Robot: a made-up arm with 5 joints. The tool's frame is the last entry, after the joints.
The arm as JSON. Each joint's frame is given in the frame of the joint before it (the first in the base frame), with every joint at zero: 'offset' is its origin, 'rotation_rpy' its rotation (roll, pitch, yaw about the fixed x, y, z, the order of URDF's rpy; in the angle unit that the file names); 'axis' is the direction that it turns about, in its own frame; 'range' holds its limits. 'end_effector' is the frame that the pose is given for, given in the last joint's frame.
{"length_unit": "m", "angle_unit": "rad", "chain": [
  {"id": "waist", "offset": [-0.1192, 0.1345, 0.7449], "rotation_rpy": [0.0, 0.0, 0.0], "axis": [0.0, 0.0, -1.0], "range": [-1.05, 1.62]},
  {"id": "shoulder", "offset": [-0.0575, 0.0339, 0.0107], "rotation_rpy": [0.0, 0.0, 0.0], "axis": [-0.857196, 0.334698, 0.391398], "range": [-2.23, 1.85]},
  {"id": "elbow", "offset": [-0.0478, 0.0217, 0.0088], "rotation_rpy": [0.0, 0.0, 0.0], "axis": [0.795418, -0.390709, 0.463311], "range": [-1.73, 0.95]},
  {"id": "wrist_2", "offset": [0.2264, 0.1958, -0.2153], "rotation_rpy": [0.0, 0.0, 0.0], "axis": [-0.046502, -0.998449, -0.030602], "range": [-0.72, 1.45]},
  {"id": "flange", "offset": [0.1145, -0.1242, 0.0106], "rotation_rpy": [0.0, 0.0, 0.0], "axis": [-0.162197, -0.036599, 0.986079], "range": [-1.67, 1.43]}
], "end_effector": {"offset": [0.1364, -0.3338, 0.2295], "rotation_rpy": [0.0, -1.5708, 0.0]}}
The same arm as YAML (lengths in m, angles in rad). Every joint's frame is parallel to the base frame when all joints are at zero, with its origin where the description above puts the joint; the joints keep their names.
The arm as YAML. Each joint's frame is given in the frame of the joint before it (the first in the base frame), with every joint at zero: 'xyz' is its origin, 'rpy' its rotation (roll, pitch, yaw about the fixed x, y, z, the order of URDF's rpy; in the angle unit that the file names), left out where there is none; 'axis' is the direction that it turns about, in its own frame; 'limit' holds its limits. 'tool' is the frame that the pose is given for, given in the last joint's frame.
units:
  length: m
  angle: rad
joints:
  - name: waist
    type: revolute
    origin:
      xyz: [-0.1192, 0.1345, 0.7449]
    axis: [0.0, 0.0, -1.0]
    limit:
      lower: -1.05
      upper: 1.62
  - name: shoulder
    type: revolute
    origin:
      xyz: [-0.0575, 0.0339, 0.0107]
    axis: [-0.857196, 0.334698, 0.391398]
    limit:
      lower: -2.23
      upper: 1.85
  - name: elbow
    type: revolute
    origin:
      xyz: [-0.0478, 0.0217, 0.0088]
    axis: [0.795418, -0.390709, 0.463311]
    limit:
      lower: -1.73
      upper: 0.95
  - name: wrist_2
    type: revolute
    origin:
      xyz: [0.2264, 0.1958, -0.2153]
    axis: [-0.046502, -0.998449, -0.030602]
    limit:
      lower: -0.72
      upper: 1.45
  - name: flange
    type: revolute
    origin:
      xyz: [0.1145, -0.1242, 0.0106]
    axis: [-0.162197, -0.036599, 0.986079]
    limit:
      lower: -1.67
      upper: 1.43
tool:
  origin:
    xyz: [0.1364, -0.3338, 0.2295]
    rpy: [0.0, -1.5708, 0.0]

